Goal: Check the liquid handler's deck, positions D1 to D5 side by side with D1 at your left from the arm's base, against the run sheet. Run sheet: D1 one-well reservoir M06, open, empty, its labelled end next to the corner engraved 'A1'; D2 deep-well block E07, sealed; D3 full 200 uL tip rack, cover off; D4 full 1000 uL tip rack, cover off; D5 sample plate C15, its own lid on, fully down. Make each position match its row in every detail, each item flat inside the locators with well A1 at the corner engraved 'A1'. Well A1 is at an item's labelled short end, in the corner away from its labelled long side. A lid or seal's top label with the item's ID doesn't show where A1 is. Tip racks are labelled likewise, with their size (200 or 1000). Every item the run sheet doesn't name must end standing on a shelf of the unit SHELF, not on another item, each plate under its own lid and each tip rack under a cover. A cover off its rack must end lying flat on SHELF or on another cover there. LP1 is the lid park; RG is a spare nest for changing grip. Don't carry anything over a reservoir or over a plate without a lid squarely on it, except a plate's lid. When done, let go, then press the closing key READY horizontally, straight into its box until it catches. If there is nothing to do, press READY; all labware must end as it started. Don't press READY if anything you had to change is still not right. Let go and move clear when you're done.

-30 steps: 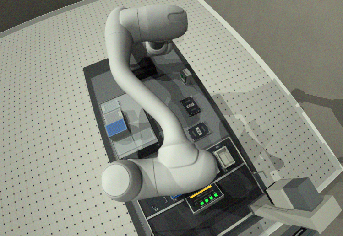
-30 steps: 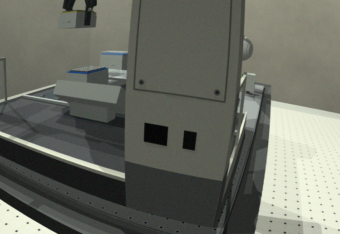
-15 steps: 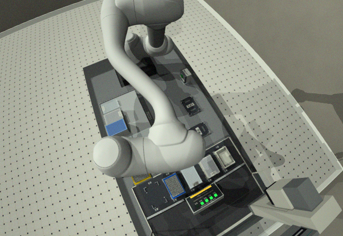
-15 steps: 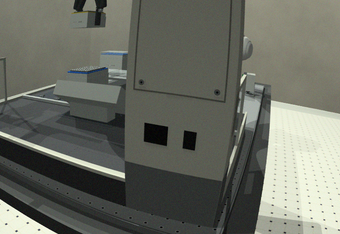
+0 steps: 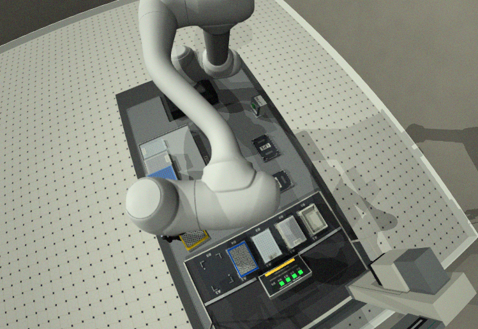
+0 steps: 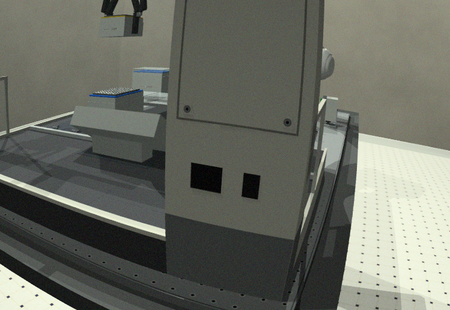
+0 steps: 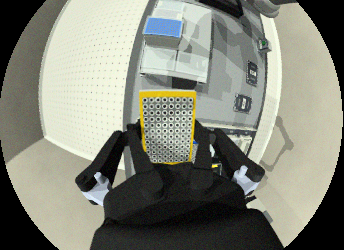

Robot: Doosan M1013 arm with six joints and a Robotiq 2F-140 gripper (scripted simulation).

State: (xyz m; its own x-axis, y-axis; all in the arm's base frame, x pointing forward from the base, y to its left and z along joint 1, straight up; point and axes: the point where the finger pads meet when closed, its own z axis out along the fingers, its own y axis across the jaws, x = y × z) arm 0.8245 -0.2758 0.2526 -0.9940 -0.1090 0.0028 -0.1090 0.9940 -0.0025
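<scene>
Right now the yellow-rimmed tip rack is 1 cm ahead of my hand, 1 cm to the left of it and 1 cm above it. The rest, counted from my hand: flat lid 18 cm ahead, 24 cm to the left, 25 cm below; white well plate 18 cm ahead, 24 cm to the left, 26 cm below; blue-rimmed tip rack 18 cm ahead, 12 cm to the left, 20 cm below.
</scene>
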